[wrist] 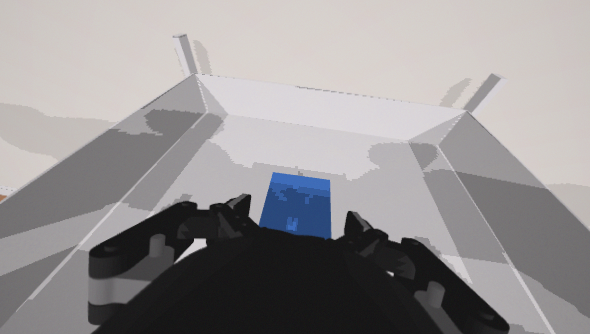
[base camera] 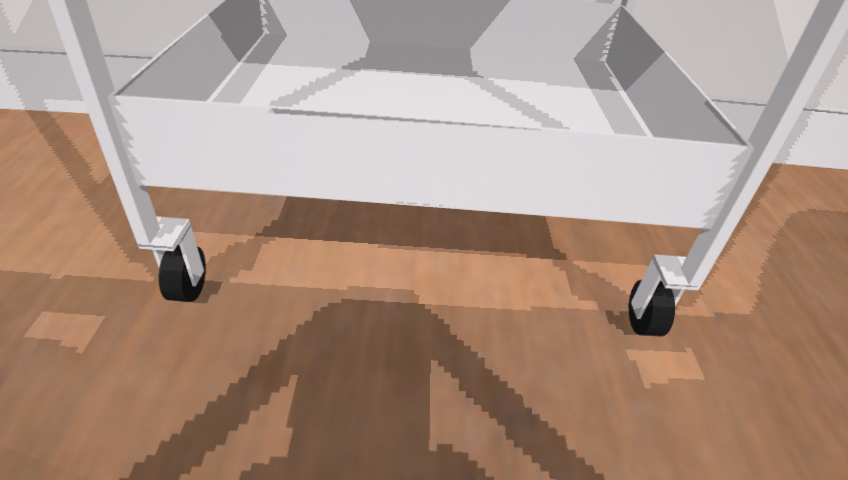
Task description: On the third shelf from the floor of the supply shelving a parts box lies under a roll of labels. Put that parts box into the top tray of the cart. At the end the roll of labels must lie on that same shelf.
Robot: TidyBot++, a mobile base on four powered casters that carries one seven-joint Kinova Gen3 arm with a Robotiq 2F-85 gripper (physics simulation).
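Frame: origin at the arm's base, x back, y right, z up, level; millimetres.
Seen in the pictures: gripper, between the fingertips: [wrist: 297, 213].
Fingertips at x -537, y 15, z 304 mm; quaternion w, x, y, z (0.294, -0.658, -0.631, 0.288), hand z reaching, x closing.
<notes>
Pixels of each thing's top centre, then the offset from my fingertips to it. "pt": a spot on its surface instead. Level surfaces: height alone.
- blue parts box, centre of its top: [wrist: 296, 214] dz +1, dx +2, dy -1 mm
- cart's top tray, a spot on its surface: [wrist: 325, 107] pt dz +1, dx -197, dy +28 mm
- wooden floor, height of its surface: dz -701 mm
The blue parts box [wrist: 301, 187] lies in the cart's top tray [wrist: 325, 107] in the wrist view, near the middle between the side walls. My gripper [wrist: 297, 213] is open above the tray, one finger on each side of the box and apart from it. The near end of the box is hidden behind the gripper's body. The cart [base camera: 728, 202] also shows in the base view, with its lower tray [base camera: 416, 157]. The roll of labels and the supply shelving do not show in these views.
Two cart posts [wrist: 185, 56] [wrist: 485, 94] rise at the far corners of the top tray. A pale wall [wrist: 325, 40] stands behind it. In the base view the cart's front legs end in black casters [base camera: 182, 276] [base camera: 653, 309] on the wooden floor [base camera: 178, 356].
</notes>
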